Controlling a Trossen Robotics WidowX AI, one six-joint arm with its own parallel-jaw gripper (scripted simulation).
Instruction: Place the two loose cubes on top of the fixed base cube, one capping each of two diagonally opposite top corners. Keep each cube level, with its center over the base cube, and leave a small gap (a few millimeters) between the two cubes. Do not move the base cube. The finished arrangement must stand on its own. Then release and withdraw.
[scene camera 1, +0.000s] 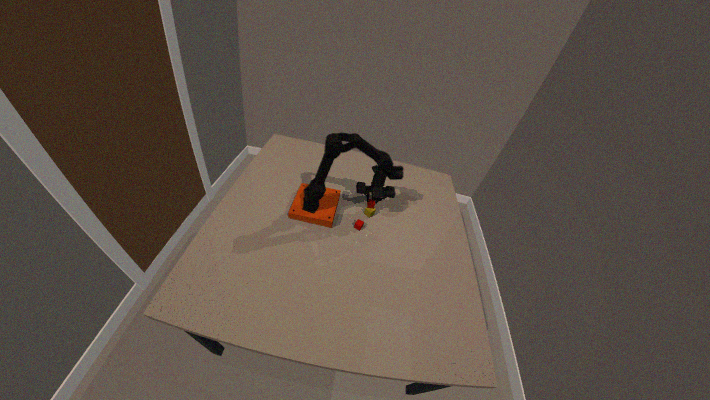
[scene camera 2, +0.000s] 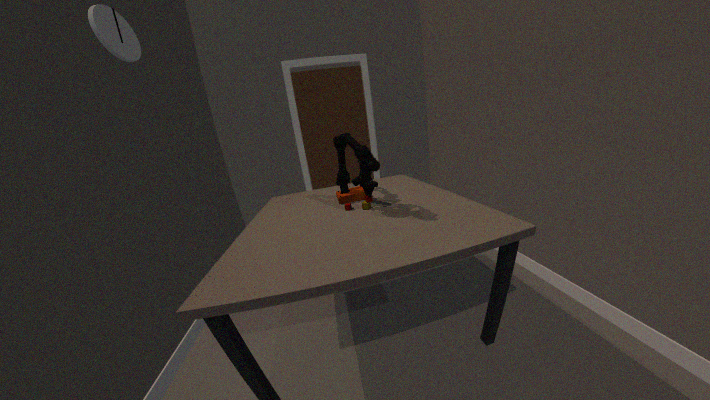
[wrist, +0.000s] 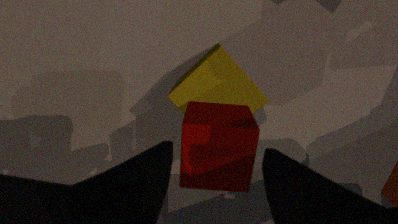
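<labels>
A yellow base cube (wrist: 216, 78) sits 13 cm from the lens. My own gripper (wrist: 218, 154) is there too, and for it I measure 11 cm from the lens.
</labels>
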